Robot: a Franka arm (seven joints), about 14 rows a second.
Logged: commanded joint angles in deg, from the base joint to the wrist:
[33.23 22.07 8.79 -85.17 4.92 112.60 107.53]
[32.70 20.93 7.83 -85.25 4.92 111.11 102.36]
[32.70 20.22 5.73 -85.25 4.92 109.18 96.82]
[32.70 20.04 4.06 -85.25 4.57 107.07 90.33]
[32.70 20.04 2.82 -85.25 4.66 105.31 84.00]
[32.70 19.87 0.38 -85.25 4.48 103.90 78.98]
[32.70 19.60 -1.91 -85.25 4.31 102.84 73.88]
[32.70 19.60 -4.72 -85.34 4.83 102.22 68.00]
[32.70 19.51 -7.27 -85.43 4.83 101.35 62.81]
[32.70 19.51 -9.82 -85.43 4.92 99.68 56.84]
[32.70 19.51 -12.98 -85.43 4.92 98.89 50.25]
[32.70 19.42 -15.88 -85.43 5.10 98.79 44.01]
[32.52 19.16 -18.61 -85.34 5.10 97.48 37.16]
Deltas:
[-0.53 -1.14 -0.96 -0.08 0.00 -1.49 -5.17]
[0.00 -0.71 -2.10 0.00 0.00 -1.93 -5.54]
[0.00 -0.18 -1.67 0.00 -0.35 -2.11 -6.49]
[0.00 0.00 -1.24 0.00 0.09 -1.76 -6.33]
[0.00 -0.17 -2.44 0.00 -0.18 -1.41 -5.02]
[0.00 -0.27 -2.29 0.00 -0.17 -1.06 -5.10]
[0.00 0.00 -2.81 -0.09 0.52 -0.62 -5.88]
[0.00 -0.09 -2.55 -0.09 0.00 -0.87 -5.19]
[0.00 0.00 -2.55 0.00 0.09 -1.67 -5.97]
[0.00 0.00 -3.16 0.00 0.00 -0.79 -6.59]
[0.00 -0.09 -2.90 0.00 0.18 -0.10 -6.24]
[-0.18 -0.26 -2.73 0.09 0.00 -1.31 -6.85]

